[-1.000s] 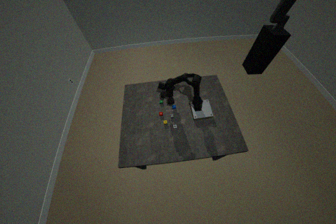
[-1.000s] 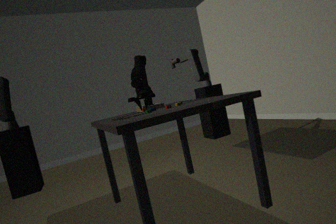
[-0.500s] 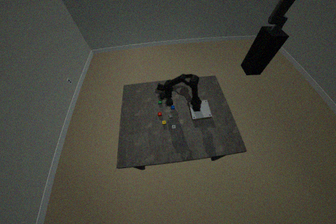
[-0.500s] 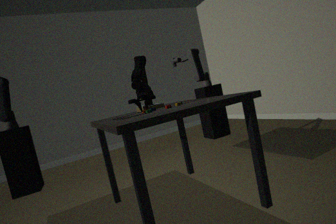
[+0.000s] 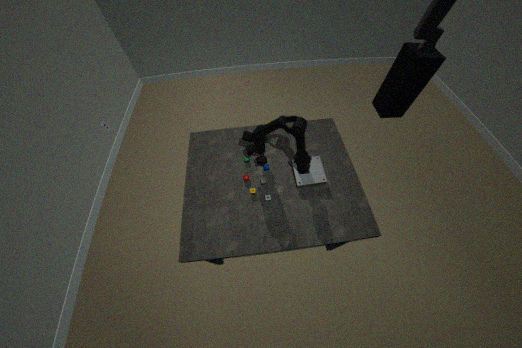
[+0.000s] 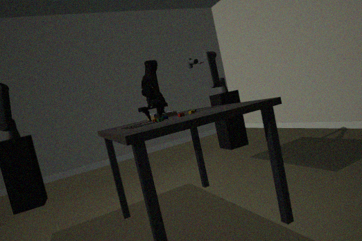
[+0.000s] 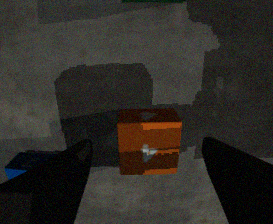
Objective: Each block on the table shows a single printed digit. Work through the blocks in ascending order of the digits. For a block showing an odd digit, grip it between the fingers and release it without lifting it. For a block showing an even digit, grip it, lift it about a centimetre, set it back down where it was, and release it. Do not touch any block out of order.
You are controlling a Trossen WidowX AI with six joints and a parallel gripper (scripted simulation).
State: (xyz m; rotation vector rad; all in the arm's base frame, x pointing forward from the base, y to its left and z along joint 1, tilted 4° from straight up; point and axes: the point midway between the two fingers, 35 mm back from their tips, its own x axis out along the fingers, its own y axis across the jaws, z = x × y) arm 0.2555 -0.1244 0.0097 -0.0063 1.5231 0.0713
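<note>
Now: gripper tip right at the orange block. The rest, counted from my gripper tip: green block (9 cm ahead); red block (10 cm ahead, 14 cm to the left); blue block (3 cm behind, 7 cm to the left).
</note>
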